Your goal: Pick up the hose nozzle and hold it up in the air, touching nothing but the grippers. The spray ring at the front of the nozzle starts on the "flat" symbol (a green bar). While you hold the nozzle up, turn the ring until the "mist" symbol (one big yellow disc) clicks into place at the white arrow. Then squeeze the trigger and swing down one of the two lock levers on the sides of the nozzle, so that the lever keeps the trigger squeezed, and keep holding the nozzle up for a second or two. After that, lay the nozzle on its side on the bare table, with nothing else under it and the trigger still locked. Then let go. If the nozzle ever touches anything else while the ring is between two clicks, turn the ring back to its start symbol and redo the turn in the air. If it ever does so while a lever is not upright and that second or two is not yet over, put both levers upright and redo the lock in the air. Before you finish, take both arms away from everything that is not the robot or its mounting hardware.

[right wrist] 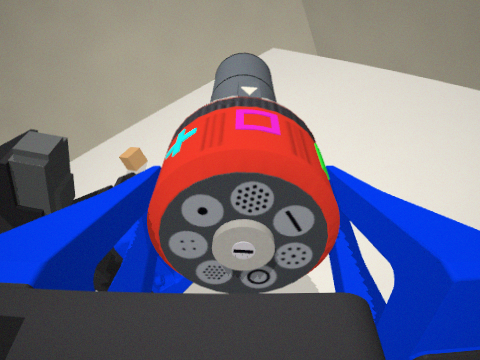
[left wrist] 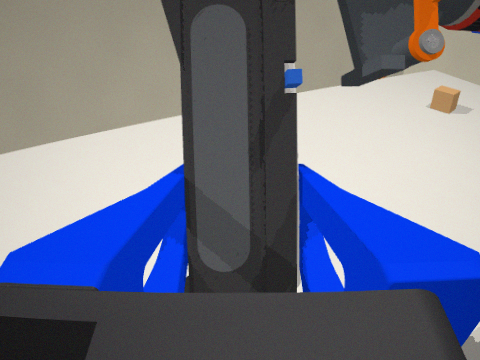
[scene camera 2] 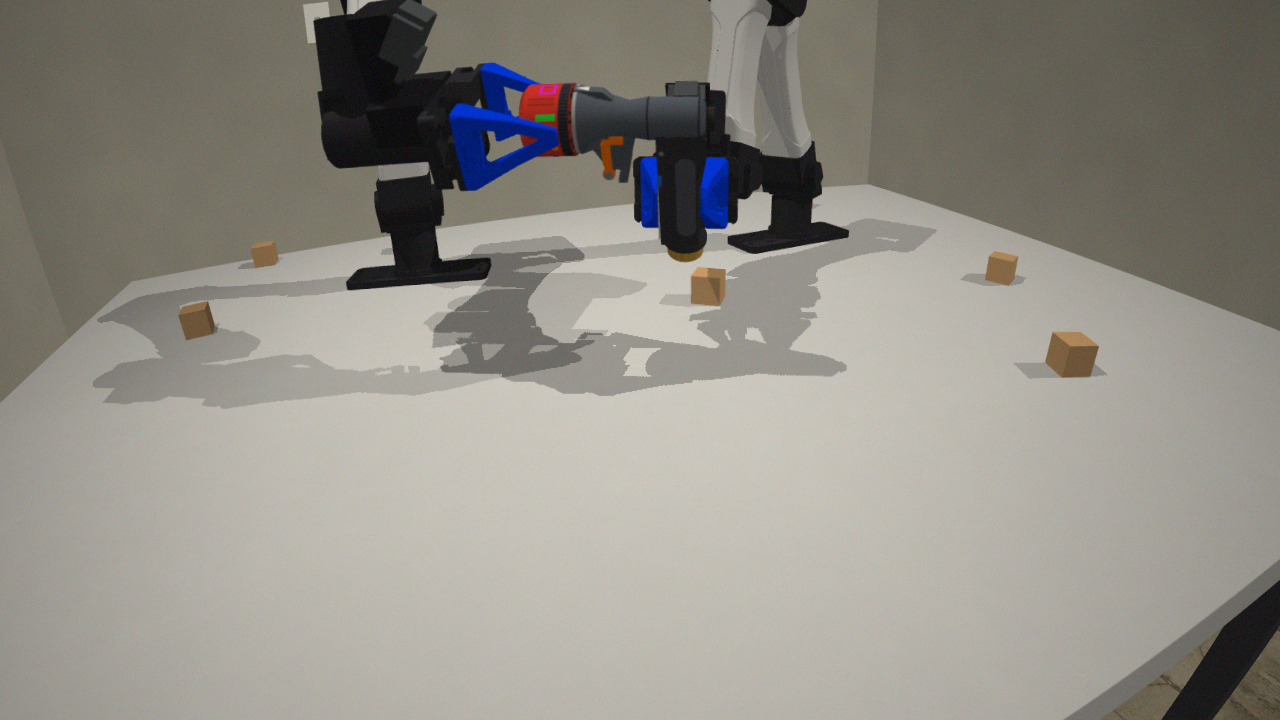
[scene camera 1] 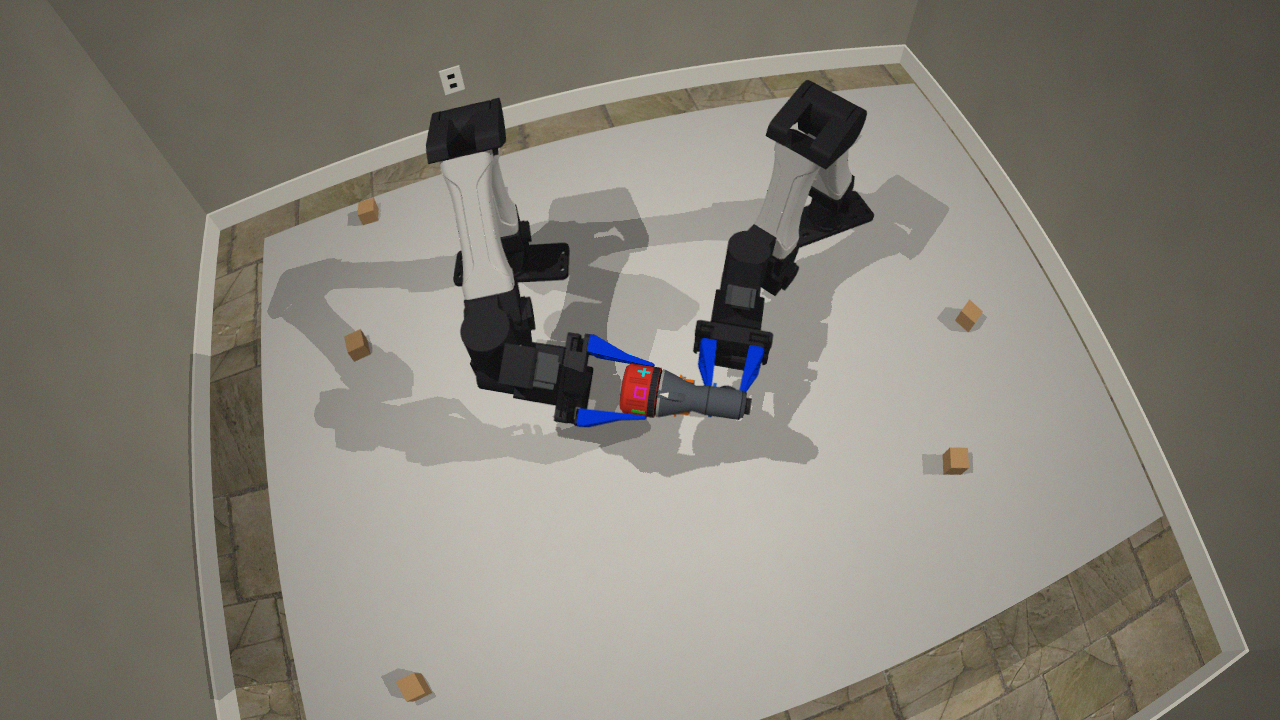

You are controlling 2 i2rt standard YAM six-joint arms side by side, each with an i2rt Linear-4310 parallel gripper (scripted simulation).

Scene:
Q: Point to a hose nozzle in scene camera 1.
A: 675, 395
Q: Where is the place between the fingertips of my right gripper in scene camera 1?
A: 650, 391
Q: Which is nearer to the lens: the hose nozzle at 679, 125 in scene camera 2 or the cube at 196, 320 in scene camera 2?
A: The hose nozzle.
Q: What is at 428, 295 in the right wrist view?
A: My right gripper.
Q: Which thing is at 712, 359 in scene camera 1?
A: My left gripper.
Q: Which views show my right gripper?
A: The right wrist view, scene camera 2 and scene camera 1 only.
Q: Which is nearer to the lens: the hose nozzle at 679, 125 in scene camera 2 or the cube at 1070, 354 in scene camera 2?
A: The hose nozzle.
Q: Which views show the hose nozzle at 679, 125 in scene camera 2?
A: The right wrist view, the left wrist view, scene camera 2 and scene camera 1: all of them.

